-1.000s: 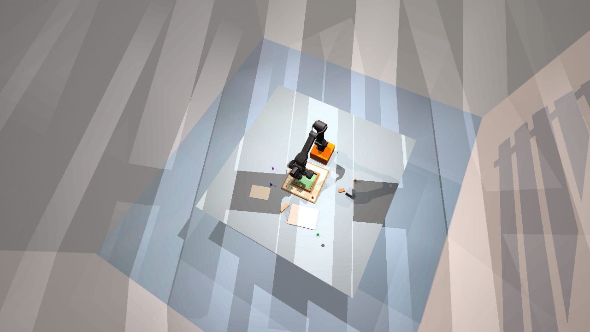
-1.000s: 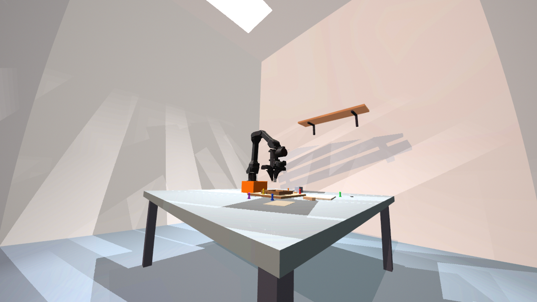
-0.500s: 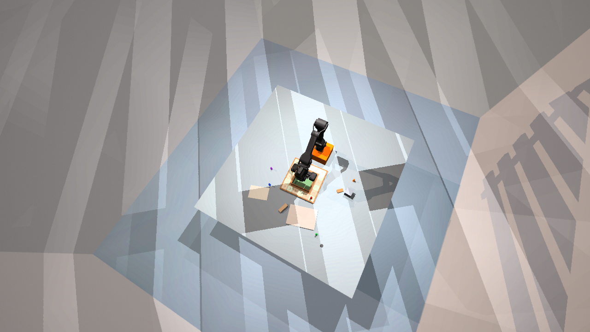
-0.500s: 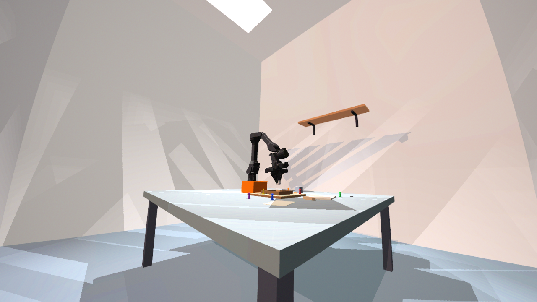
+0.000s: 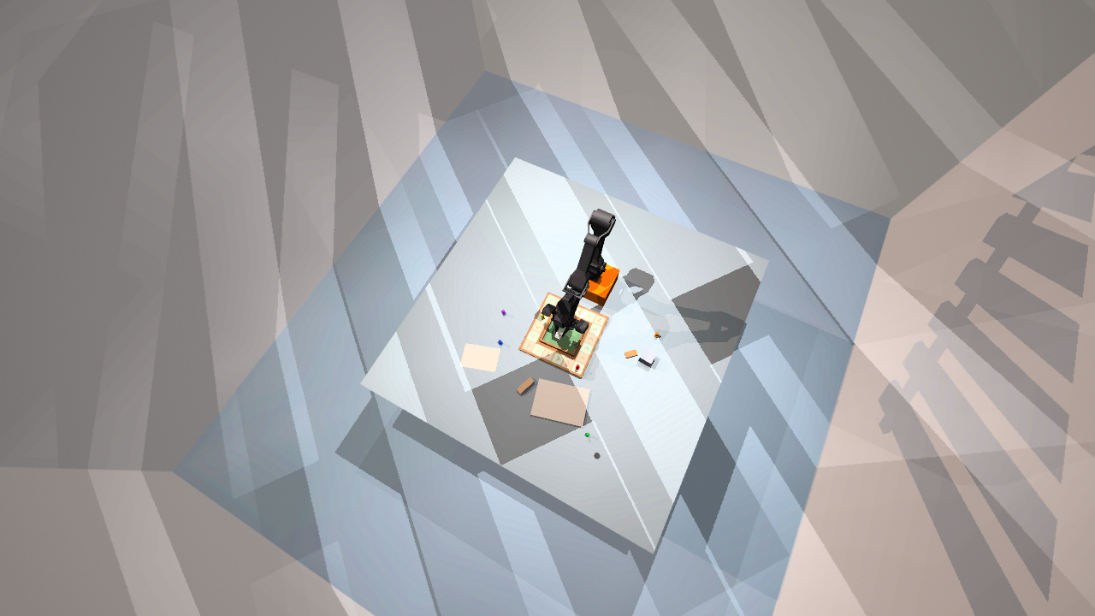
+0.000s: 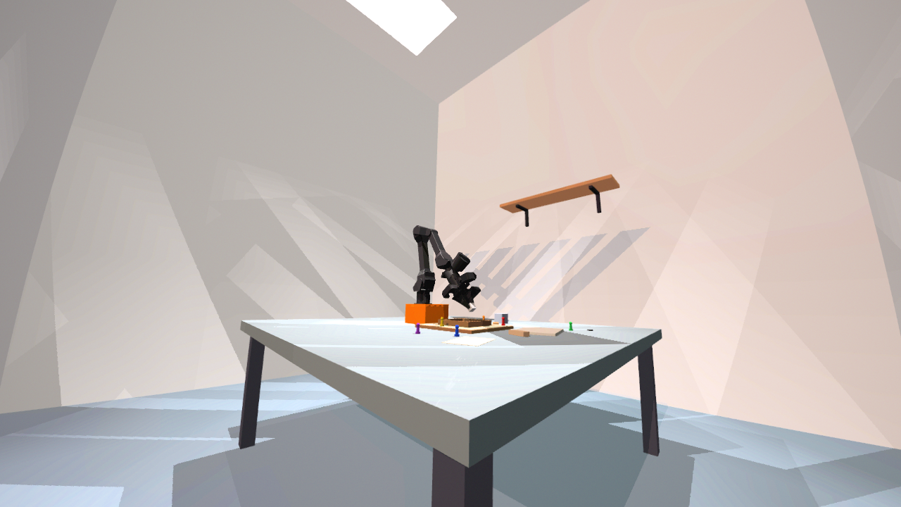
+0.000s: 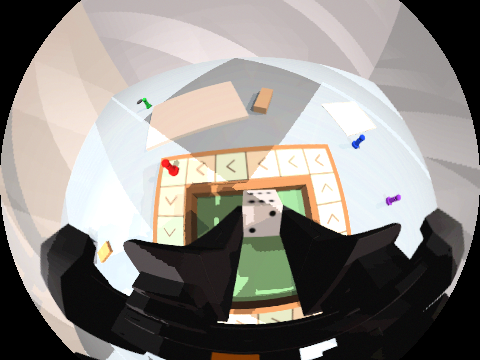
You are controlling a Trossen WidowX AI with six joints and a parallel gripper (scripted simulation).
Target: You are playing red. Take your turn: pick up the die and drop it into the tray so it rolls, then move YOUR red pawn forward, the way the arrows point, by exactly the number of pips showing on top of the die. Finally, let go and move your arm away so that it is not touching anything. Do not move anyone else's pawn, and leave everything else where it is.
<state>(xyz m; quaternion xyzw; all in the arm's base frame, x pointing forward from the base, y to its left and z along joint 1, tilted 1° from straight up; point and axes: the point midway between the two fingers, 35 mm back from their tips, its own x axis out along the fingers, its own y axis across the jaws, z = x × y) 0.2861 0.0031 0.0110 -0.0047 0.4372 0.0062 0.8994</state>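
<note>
Right now the white die is right at my gripper tip. The rest, counted from my gripper tip: green tray (70 mm below, 40 mm behind); then yellow pawn (110 mm to the right, 50 mm below, 50 mm behind); then red pawn (120 mm to the left, 70 mm ahead, 50 mm below).
</note>
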